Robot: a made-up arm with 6 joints. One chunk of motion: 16 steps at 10 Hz.
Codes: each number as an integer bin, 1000 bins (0 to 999) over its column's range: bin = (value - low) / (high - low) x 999, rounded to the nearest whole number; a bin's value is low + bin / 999 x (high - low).
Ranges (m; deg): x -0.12..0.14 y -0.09..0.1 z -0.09..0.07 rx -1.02..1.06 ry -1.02..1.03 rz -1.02..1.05
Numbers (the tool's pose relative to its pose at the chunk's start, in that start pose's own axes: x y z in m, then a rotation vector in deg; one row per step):
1: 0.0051 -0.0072 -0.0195 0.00 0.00 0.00
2: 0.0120 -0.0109 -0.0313 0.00 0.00 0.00
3: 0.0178 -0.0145 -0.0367 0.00 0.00 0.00
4: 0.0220 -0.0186 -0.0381 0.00 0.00 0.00
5: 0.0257 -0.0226 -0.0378 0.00 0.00 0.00
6: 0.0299 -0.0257 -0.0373 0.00 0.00 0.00
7: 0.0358 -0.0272 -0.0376 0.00 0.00 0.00
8: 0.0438 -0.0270 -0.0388 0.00 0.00 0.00
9: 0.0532 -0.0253 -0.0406 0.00 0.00 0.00
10: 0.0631 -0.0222 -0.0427 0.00 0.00 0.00
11: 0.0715 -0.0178 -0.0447 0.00 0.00 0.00
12: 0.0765 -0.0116 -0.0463 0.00 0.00 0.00
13: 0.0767 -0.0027 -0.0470 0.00 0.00 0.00
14: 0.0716 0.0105 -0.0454 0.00 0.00 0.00
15: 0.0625 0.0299 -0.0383 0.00 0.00 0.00
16: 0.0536 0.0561 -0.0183 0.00 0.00 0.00
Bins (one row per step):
1: 481 435 440 490 497 492
2: 507 416 367 490 497 492
3: 529 397 333 490 497 492
4: 546 375 324 490 497 492
5: 560 354 326 490 497 492
6: 576 338 329 490 497 492
7: 599 330 327 490 497 492
8: 629 331 320 490 497 492
9: 665 340 308 490 497 492
10: 704 356 295 490 497 492
11: 736 380 283 490 497 492
12: 755 412 273 490 497 492
13: 756 459 268 490 497 492
14: 736 528 278 490 497 492
15: 701 630 323 490 497 492
16: 667 768 448 490 497 492

